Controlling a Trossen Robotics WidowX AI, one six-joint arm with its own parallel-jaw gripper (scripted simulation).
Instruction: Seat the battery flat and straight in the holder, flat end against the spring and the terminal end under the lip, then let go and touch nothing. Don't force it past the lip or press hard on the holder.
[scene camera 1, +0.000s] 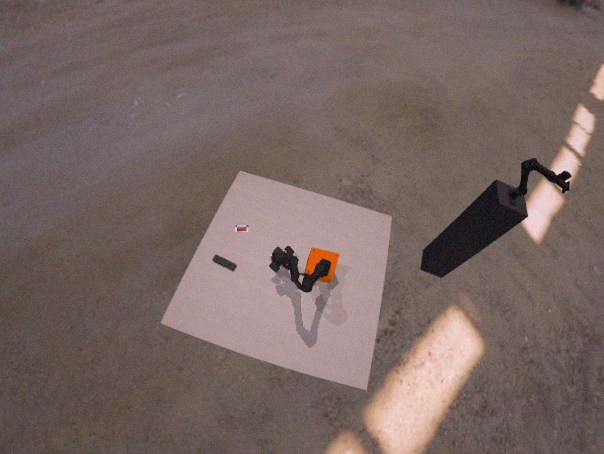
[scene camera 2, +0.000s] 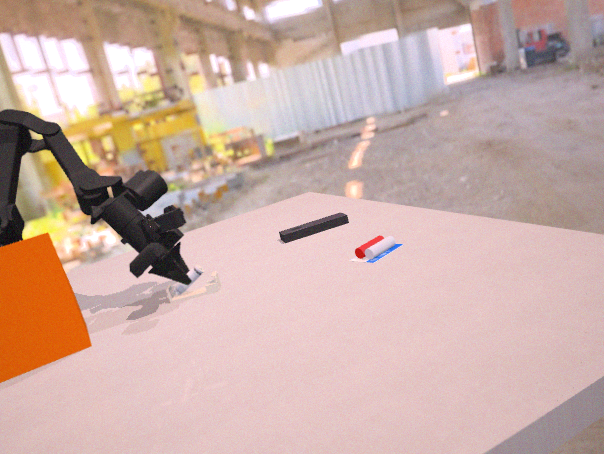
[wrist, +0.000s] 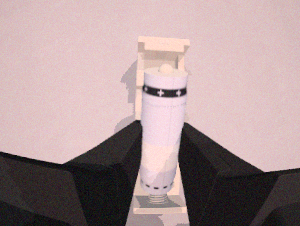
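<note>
Scene camera 2 gives me my gripper (scene camera 2: 191, 281) along with a black bar (scene camera 2: 332, 221). The wrist view shows my gripper (wrist: 160, 129) too, and there's a battery (wrist: 164, 94) there as well.
</note>
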